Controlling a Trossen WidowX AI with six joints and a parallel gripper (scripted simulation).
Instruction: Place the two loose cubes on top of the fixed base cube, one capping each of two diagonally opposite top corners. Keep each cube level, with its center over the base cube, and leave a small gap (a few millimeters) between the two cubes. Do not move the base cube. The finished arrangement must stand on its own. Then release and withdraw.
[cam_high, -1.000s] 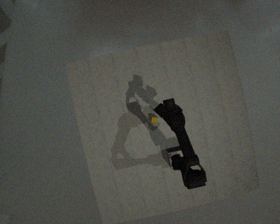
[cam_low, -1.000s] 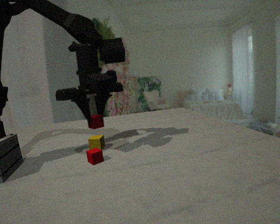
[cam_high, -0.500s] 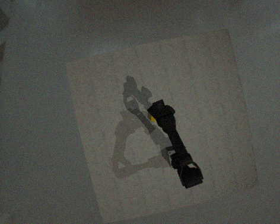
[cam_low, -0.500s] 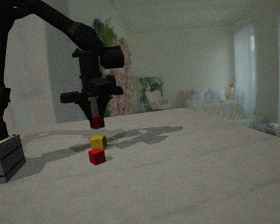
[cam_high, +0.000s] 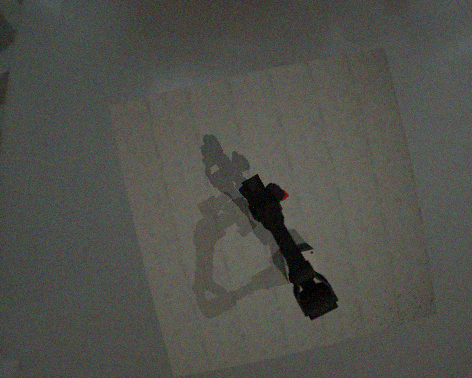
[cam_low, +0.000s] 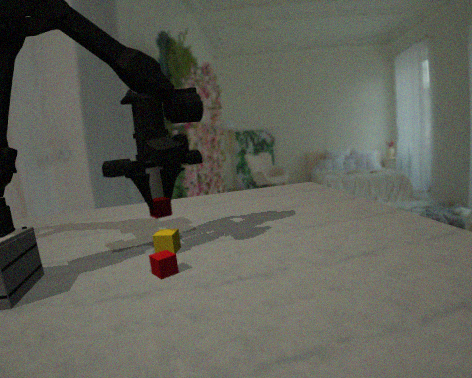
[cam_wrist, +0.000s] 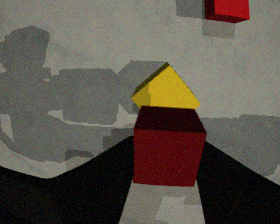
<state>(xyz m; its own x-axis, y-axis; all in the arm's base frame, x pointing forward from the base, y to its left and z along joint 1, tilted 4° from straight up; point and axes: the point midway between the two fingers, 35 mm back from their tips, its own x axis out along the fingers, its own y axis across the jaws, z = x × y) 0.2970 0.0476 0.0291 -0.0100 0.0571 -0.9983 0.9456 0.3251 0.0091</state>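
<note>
The yellow cube lies 1 cm to the right of my gripper tip and 7 cm below it. The rest, counted from my gripper tip: red cube: 2 cm behind, 11 cm to the right, 7 cm below.
</note>
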